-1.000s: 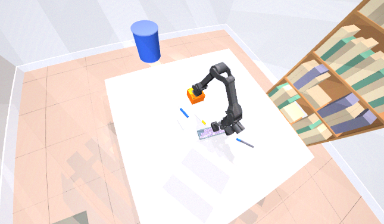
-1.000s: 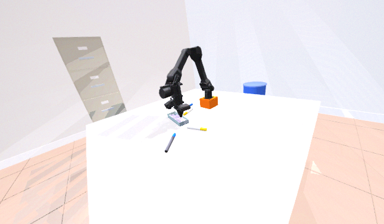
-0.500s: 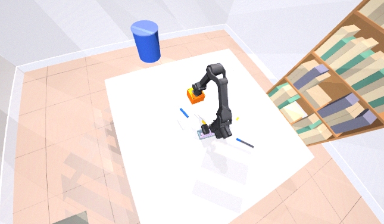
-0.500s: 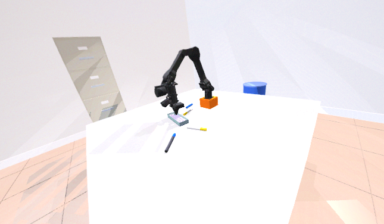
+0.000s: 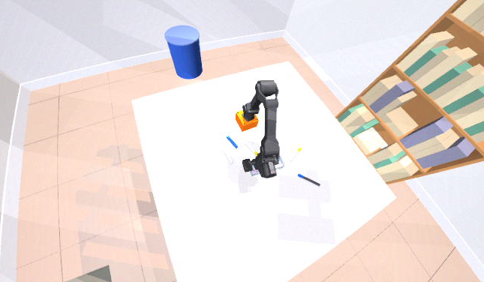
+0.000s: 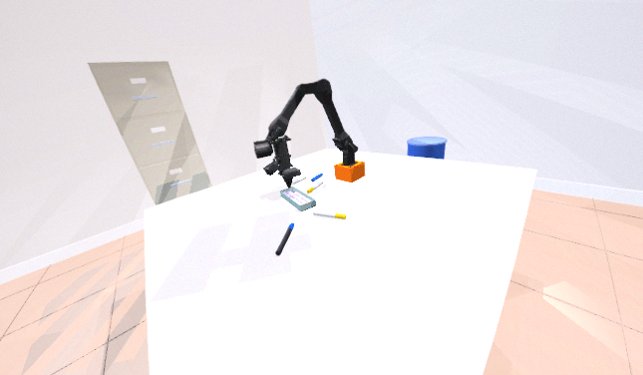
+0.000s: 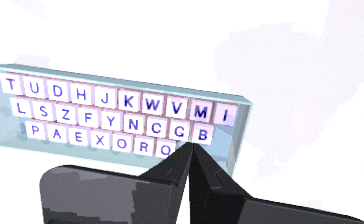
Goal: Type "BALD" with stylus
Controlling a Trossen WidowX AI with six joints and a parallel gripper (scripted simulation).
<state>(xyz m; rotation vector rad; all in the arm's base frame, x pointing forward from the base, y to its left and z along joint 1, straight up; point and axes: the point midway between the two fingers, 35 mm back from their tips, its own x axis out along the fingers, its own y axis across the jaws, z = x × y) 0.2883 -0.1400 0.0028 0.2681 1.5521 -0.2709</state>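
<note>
Now: gripper tip 25 cm past the blue stylus, 3 cm to the left of it and 3 cm above it. From my gripper tip the other things lie so: white stick (15 cm behind, 9 cm to the right, 3 cm below); then grey stylus tip (28 cm behind, 3 cm to the right, 3 cm below).
</note>
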